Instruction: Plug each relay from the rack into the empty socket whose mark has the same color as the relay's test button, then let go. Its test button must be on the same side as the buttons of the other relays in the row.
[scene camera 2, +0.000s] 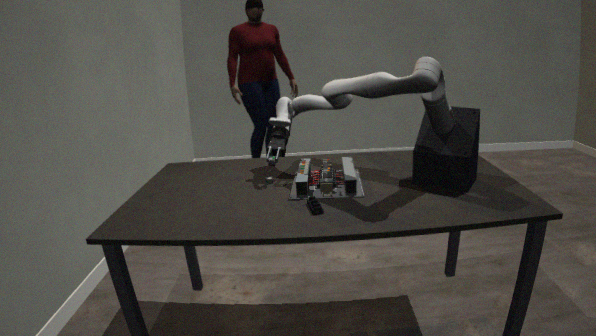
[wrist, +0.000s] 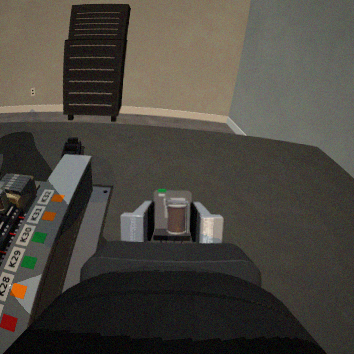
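Where they show: gripper, fingertip midpoint: (scene camera 2: 271, 160) (wrist: 171, 215); arm's base, link origin: (scene camera 2: 442, 124).
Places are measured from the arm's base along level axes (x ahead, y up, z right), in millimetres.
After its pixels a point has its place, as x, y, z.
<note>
My gripper (scene camera 2: 273, 158) {673, -125, -10} (wrist: 171, 215) {673, -125, -10} is shut on a clear relay (scene camera 2: 272, 162) {669, -129, -22} (wrist: 172, 196) {671, -107, -10} and holds it above the table, beside the board. Its green test button (wrist: 161, 191) {663, -105, -12} is at the relay's far left corner in the wrist view. The sockets and relay row (scene camera 2: 327, 175) {456, -173, -66} stand between two ducts; most sockets are hidden in the wrist view. The marks by K29 (wrist: 29, 262) {558, -162, 29} and K30 (wrist: 39, 237) {557, -162, 0} are green, those by K28, K31 and K32 orange; a red mark (wrist: 8, 323) {560, -162, 88} lies nearer. The black rack (scene camera 2: 315, 205) {489, -207, -273} (wrist: 73, 146) {496, -205, -266} stands past the board's end; its contents are unclear.
The grey duct (scene camera 2: 303, 176) {542, -163, -101} (wrist: 77, 167) {557, -163, -124} with the marks rises along the board's near side in the wrist view; another duct (scene camera 2: 350, 170) {369, -163, -44} runs opposite. A small pale object (scene camera 2: 269, 179) {692, -206, 3} lies on the table (scene camera 2: 200, 210) {896, -226, -268}. A person (scene camera 2: 255, 55) stands behind the table.
</note>
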